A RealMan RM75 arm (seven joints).
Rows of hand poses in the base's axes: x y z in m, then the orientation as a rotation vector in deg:
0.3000, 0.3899, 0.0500, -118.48, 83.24, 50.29
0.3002, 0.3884, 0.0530, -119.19, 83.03, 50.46
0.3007, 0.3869, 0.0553, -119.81, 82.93, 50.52
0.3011, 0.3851, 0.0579, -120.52, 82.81, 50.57
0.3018, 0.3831, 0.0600, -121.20, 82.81, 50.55
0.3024, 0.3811, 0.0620, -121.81, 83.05, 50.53
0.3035, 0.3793, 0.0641, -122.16, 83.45, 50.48
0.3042, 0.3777, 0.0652, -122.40, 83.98, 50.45
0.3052, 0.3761, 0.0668, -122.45, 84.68, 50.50
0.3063, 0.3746, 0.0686, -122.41, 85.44, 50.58
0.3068, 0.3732, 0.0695, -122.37, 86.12, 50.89
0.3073, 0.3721, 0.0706, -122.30, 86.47, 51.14
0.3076, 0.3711, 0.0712, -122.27, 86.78, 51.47
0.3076, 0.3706, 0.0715, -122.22, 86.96, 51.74
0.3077, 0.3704, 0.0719, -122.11, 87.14, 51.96
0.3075, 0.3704, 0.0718, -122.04, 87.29, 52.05
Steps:
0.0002, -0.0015, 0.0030, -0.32, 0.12, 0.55
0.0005, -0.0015, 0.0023, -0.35, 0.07, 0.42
0.0004, -0.0018, 0.0026, -0.40, 0.07, 0.48
0.0007, -0.0020, 0.0021, -0.46, 0.07, 0.40
0.0006, -0.0020, 0.0020, -0.55, 0.16, 0.26
0.0011, -0.0018, 0.0021, -0.47, 0.17, 0.03
0.0007, -0.0016, 0.0011, -0.47, 0.22, -0.08
0.0010, -0.0016, 0.0016, -0.43, 0.31, -0.24
0.0011, -0.0015, 0.0018, -0.41, 0.35, -0.31
0.0005, -0.0014, 0.0009, -0.32, 0.48, -0.22
0.0005, -0.0011, 0.0011, -0.12, 0.30, -0.12
0.0003, -0.0010, 0.0006, -0.11, 0.35, -0.06
0.0000, -0.0005, 0.0003, -0.03, 0.25, -0.04
0.0001, -0.0002, 0.0004, 0.00, 0.21, -0.09
-0.0002, 0.0000, -0.0001, -0.03, 0.11, -0.08

